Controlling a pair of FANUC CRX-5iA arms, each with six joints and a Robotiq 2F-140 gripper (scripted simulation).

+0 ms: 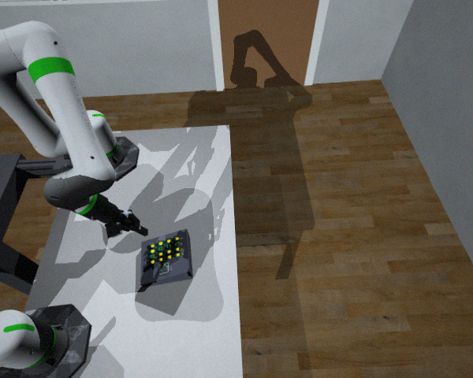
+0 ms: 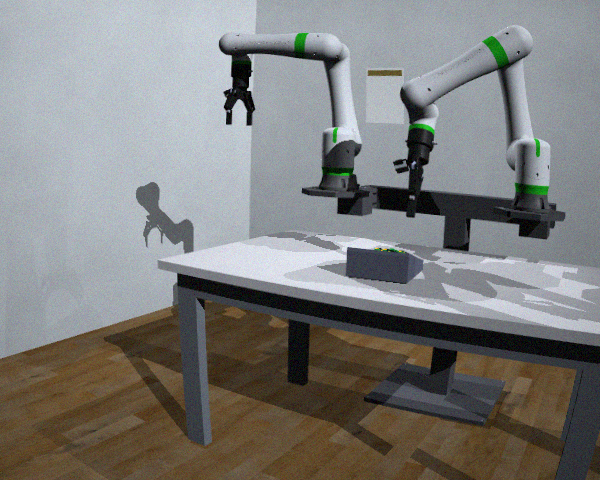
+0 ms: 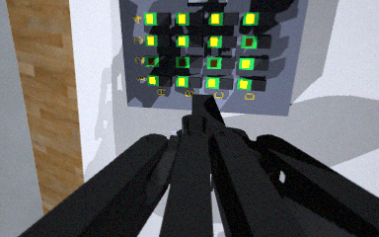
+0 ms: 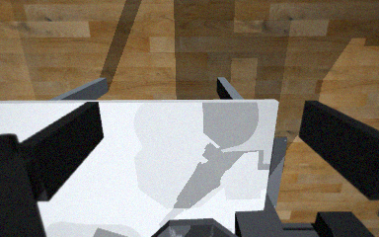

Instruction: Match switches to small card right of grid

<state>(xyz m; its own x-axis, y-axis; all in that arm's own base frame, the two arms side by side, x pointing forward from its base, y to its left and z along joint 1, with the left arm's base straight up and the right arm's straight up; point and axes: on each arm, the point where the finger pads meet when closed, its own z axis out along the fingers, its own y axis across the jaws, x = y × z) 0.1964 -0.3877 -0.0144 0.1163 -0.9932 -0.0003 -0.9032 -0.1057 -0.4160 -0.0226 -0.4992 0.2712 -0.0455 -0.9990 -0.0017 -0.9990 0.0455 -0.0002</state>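
My left hand is 7 cm short of the switch B1, 1 cm to the right of it and 14 cm above it. The rest, counted from my left hand: switch C2 (4 cm ahead, 2 cm to the right, 15 cm below); then switch D3 (1 cm ahead, 5 cm to the right, 16 cm below); then switch B2 (8 cm ahead, 1 cm to the right, 14 cm below).
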